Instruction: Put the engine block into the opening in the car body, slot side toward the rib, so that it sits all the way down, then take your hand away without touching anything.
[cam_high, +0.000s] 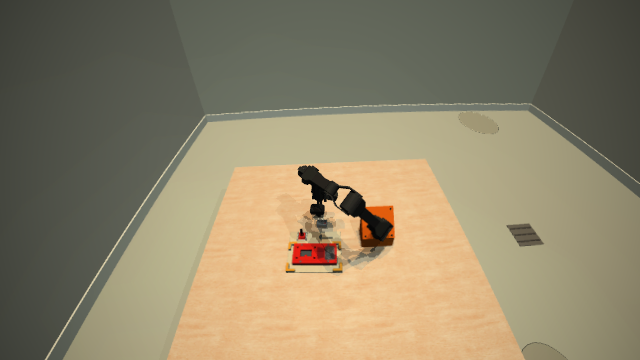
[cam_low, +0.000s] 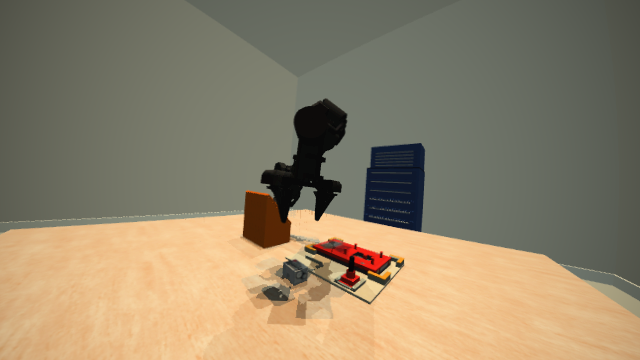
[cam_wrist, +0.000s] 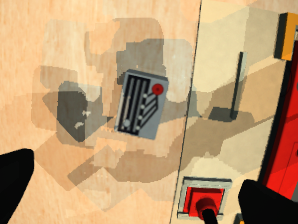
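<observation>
The grey engine block lies 11 cm below my gripper tip, 1 cm to the right of it and 1 cm behind it.
</observation>
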